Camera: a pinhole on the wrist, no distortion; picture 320 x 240 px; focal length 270.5 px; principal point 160.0 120.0 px. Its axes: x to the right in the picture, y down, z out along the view. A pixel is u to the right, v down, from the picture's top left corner.
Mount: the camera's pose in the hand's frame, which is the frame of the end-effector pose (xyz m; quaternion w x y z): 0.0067 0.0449 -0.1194 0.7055 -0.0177 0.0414 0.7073
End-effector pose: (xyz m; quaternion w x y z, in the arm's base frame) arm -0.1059 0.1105 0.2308 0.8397 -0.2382 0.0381 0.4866
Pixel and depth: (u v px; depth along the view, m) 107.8 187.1 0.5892
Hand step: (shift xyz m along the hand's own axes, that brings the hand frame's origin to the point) -0.1193 -0.0194 0.4818
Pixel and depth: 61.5 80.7 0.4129
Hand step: 0.0810 -0.0704 0.3024
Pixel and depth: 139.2 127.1 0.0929
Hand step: 0.0074 0.0455 -0.0262
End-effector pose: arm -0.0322 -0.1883 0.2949 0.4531 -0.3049 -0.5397 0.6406
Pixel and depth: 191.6 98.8 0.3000
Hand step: 0.0401 0.1049 0.1757
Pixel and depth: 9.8 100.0 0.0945
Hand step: 0.0170 0.0005 -0.0211
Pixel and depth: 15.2 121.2 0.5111
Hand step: 0.0226 -0.1850 0.4125
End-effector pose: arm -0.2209 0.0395 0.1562 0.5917 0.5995 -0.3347 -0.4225
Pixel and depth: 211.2 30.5 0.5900
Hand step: 0.2211 0.2057 0.4523
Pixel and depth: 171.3 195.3 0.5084
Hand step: -0.1179 0.1084 0.3899
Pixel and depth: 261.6 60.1 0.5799
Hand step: 0.1535 0.3105 0.4357
